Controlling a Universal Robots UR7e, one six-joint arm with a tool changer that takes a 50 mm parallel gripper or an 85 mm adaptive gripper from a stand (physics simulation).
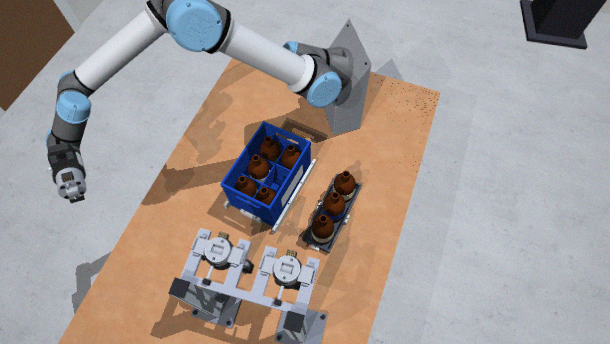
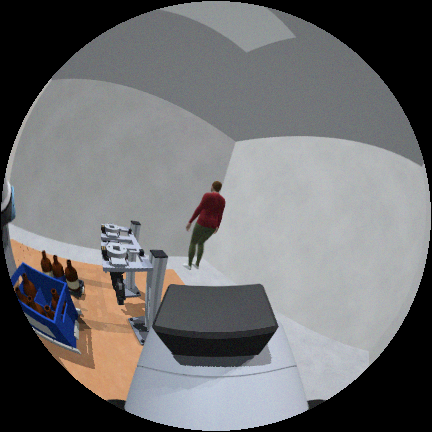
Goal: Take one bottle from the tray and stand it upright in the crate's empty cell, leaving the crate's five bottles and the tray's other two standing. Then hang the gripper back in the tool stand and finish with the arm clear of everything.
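Seen in the pictures: hand, tool point: (image 1: 72,190); arm's base, link origin: (image 1: 339,69).
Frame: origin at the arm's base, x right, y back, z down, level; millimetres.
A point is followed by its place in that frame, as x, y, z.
The arm's bare tool flange (image 1: 71,187) {566, -668, -244} hangs left of the table, with no gripper on it. Two grippers hang in the tool stand (image 1: 240,295) {141, -815, -91} (image 2: 157,280) {294, -831, -36}; their round coupling plates (image 1: 217,251) {221, -721, -97} (image 1: 286,269) {43, -736, -97} show from above. Black fingers of a hanging gripper (image 2: 120,300) show below the stand, too small to tell if open or shut. The blue crate (image 1: 274,212) {141, -508, 138} (image 2: 69,325) {255, -486, 183} holds five brown bottles; its cell (image 1: 278,176) {173, -328, 242} in the middle of the right row is empty. The dark tray (image 1: 327,246) {-43, -562, 246} (image 2: 80,290) {23, -562, 228} holds three upright brown bottles (image 1: 345,183) {-73, -374, 127} (image 1: 334,205) {-47, -458, 128} (image 1: 323,228) {-24, -541, 128}.
The arm's base plate (image 1: 347,112) {-47, -91, 120} stands at the table's far end, behind the crate. White rails (image 1: 295,196) {95, -403, 229} run along the crate's side. A person in a red top (image 2: 211,210) stands beyond the table. A dark pedestal (image 1: 557,25) stands on the floor at the upper right.
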